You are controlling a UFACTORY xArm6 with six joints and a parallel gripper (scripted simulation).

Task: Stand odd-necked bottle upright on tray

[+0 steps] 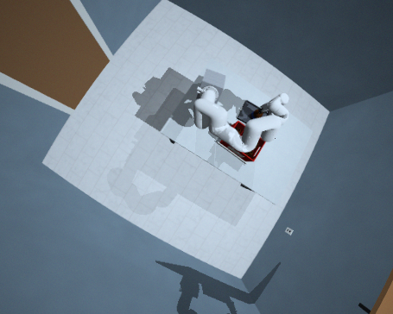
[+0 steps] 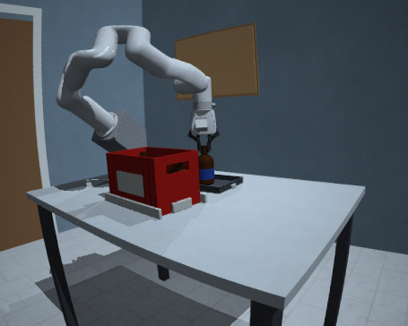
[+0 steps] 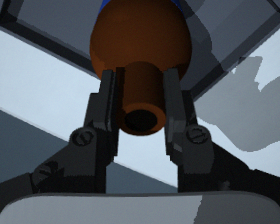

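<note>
Now: the dark tray 140 mm below my hand. Also, from my hand: glass bottle 230 mm to the right, 120 mm behind, 70 mm below; then red crate 290 mm to the right, 70 mm below, 40 mm behind.
</note>
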